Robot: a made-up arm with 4 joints.
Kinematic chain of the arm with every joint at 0, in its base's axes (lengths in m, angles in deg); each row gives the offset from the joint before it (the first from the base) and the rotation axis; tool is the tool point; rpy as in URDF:
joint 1: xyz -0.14 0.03 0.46 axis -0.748 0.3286 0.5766
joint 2: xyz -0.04 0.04 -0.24 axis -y
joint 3: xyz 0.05 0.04 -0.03 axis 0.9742 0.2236 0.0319
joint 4: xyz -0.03 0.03 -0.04 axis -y
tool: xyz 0 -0.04 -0.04 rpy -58.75 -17.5 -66.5
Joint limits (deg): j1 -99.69..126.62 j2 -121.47..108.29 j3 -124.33..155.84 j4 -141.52..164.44
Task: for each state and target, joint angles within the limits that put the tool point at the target. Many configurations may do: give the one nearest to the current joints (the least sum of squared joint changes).
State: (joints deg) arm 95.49 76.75 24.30 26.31
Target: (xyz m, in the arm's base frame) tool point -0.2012 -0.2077 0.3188
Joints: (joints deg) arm 102.21 74.87 67.33 18.58
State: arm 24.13 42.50 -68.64 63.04
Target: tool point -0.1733 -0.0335 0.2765
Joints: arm 38.67 56.69 -97.88 85.35
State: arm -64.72 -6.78 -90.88 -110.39
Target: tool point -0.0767 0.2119 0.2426
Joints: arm -42.95 1.33 -79.51 -102.23
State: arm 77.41 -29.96 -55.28 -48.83
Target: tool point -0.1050 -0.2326 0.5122
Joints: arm 113.27 -64.13 -81.05 -62.78
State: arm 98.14 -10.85 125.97 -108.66
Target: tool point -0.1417 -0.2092 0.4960
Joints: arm 123.86 -28.74 147.65 -78.86
